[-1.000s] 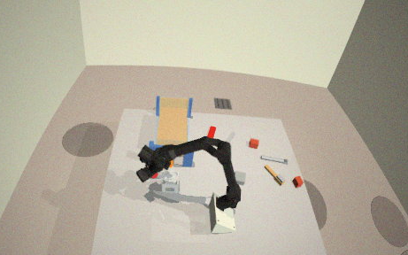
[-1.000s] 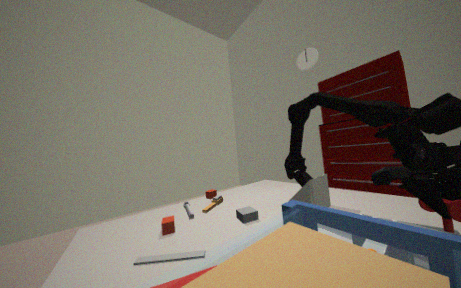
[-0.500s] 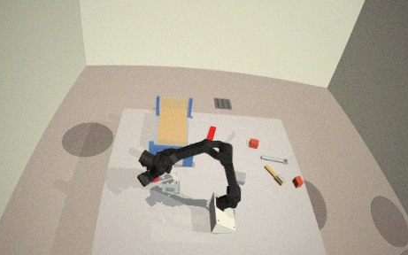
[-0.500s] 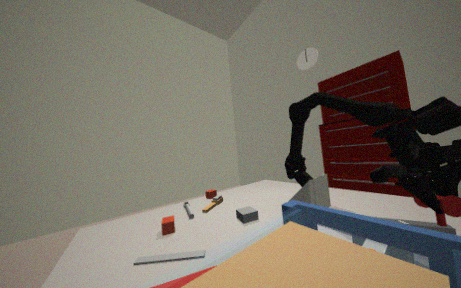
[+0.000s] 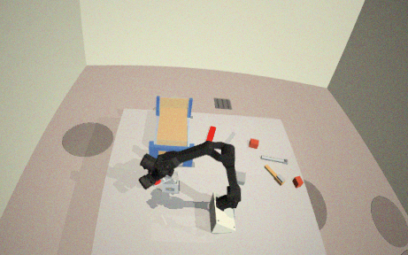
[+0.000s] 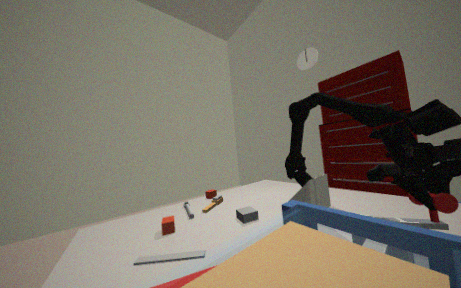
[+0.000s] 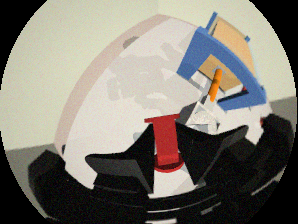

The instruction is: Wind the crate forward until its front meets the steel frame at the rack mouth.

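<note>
My gripper tip is 4 cm to the left of the winch handle, 3 cm above it and 1 cm short of it. The rest, counted from my gripper tip: red knob 1 cm to the right, 1 cm behind; then blue frame 21 cm ahead, 8 cm to the right, 3 cm below; then grey winch 10 cm to the right, 10 cm below, 3 cm ahead.
</note>
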